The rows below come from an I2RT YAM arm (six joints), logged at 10 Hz.
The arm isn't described. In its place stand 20 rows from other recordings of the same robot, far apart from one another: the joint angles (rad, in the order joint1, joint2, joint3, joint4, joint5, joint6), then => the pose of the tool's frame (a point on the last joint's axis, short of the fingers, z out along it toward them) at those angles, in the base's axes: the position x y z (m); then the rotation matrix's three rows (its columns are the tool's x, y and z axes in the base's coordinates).
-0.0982, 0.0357, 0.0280, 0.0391, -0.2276, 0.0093 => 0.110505 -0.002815 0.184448; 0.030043 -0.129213 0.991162; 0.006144 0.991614 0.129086; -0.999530 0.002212 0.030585
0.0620, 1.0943, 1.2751, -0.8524, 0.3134, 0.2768 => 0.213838 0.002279 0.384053; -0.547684 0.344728 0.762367; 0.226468 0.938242 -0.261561; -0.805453 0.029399 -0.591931
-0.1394, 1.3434, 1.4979, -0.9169, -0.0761, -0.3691 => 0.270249 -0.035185 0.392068; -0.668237 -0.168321 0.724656; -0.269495 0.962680 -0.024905; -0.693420 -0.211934 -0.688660
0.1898, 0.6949, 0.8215, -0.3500, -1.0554, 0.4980 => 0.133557 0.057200 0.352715; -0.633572 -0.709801 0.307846; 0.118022 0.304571 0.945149; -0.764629 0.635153 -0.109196
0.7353, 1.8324, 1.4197, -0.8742, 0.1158, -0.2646 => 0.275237 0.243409 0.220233; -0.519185 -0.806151 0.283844; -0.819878 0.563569 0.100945; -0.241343 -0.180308 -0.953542
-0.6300, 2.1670, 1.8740, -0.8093, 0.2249, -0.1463 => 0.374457 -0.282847 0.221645; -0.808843 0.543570 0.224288; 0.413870 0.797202 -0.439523; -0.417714 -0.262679 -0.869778
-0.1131, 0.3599, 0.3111, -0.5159, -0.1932, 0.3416 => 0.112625 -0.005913 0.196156; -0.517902 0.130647 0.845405; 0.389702 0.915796 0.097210; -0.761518 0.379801 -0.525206
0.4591, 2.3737, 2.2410, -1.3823, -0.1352, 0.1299 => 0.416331 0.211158 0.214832; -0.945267 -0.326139 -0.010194; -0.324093 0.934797 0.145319; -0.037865 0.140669 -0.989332
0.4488, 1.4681, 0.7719, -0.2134, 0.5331, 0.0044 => 0.263424 0.106778 0.182425; -0.711497 -0.089383 0.696981; -0.338434 0.912846 -0.228417; -0.615820 -0.398400 -0.679737
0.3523, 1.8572, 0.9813, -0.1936, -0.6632, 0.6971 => 0.317737 0.140163 0.127480; -0.983916 0.107046 0.143005; 0.177292 0.683076 0.708502; -0.021841 0.722460 -0.691068
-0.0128, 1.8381, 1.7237, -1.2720, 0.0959, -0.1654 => 0.359970 -0.008017 0.292186; -0.974540 -0.131960 0.181270; -0.151429 0.983590 -0.098081; -0.165353 -0.123034 -0.978530
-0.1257, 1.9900, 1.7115, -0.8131, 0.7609, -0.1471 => 0.419082 -0.077702 0.256434; -0.930397 0.272803 0.244826; 0.010578 0.687619 -0.725995; -0.366400 -0.672874 -0.642644
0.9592, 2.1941, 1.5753, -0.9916, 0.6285, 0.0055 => 0.249336 0.319084 0.131901; -0.577432 -0.672481 0.462970; -0.815628 0.449890 -0.363798; 0.036362 -0.587680 -0.808276
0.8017, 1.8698, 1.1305, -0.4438, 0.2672, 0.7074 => 0.257261 0.252274 0.144755; -0.894640 -0.055559 0.443320; -0.023056 0.996657 0.078378; -0.446193 0.059899 -0.892930
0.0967, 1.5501, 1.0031, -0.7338, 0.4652, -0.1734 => 0.285463 0.011646 0.199861; -0.946606 -0.123788 0.297680; -0.246745 0.872454 -0.421831; -0.207494 -0.472759 -0.856414
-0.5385, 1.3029, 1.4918, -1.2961, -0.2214, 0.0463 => 0.199840 -0.110276 0.375768; -0.747788 0.451125 0.487133; 0.499320 0.865701 -0.035213; -0.437598 0.216903 -0.872617
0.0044, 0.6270, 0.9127, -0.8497, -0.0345, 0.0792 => 0.116974 0.001743 0.336433; -0.535544 0.008850 0.844461; 0.076715 0.996321 0.038209; -0.841016 0.085245 -0.534253
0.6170, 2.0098, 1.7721, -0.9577, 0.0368, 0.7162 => 0.347088 0.244615 0.251146; -0.944761 0.070343 0.320124; 0.134191 0.974102 0.181984; -0.299032 0.214889 -0.929732
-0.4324, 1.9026, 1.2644, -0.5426, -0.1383, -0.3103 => 0.347135 -0.154808 0.164278; -0.911880 0.093489 0.399668; 0.087774 0.995606 -0.032624; -0.400962 0.005331 -0.916079
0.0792, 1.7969, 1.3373, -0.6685, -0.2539, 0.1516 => 0.369964 0.038333 0.217873; -0.918200 -0.045701 0.393471; 0.073764 0.956220 0.283199; -0.389188 0.289057 -0.874631
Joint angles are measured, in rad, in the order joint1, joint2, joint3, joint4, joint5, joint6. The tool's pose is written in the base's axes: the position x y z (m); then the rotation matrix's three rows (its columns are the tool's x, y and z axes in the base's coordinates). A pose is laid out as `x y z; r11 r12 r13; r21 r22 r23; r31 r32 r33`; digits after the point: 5 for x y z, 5 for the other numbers.
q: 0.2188 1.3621 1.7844 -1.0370 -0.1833 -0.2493
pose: 0.24579 0.06130 0.46405; -0.45704 -0.48659 0.74455; -0.35014 0.86793 0.35228; -0.81763 -0.09969 -0.56705
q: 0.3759 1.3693 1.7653 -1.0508 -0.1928 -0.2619
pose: 0.23606 0.10050 0.45568; -0.41727 -0.63124 0.65378; -0.43788 0.77004 0.46401; -0.79634 -0.09265 -0.59772
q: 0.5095 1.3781 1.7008 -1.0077 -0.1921 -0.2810
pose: 0.22989 0.13623 0.43829; -0.36209 -0.73717 0.57050; -0.51412 0.66846 0.53744; -0.77754 -0.09871 -0.62104
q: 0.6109 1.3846 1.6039 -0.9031 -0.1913 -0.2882
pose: 0.22684 0.16711 0.41597; -0.30176 -0.80275 0.51433; -0.55197 0.58697 0.59228; -0.77735 -0.10516 -0.62022
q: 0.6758 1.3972 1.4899 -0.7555 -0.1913 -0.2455
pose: 0.22879 0.19211 0.38891; -0.28801 -0.82581 0.48486; -0.53674 0.55852 0.63243; -0.79307 -0.07810 -0.60410
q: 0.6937 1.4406 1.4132 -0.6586 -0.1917 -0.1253
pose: 0.23908 0.20763 0.35952; -0.39062 -0.79609 0.46223; -0.48439 0.60474 0.63218; -0.78280 0.02304 -0.62184
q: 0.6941 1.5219 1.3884 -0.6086 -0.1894 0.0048
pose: 0.25567 0.22150 0.33040; -0.52299 -0.73241 0.43595; -0.42913 0.66819 0.60777; -0.73643 0.13078 -0.66375
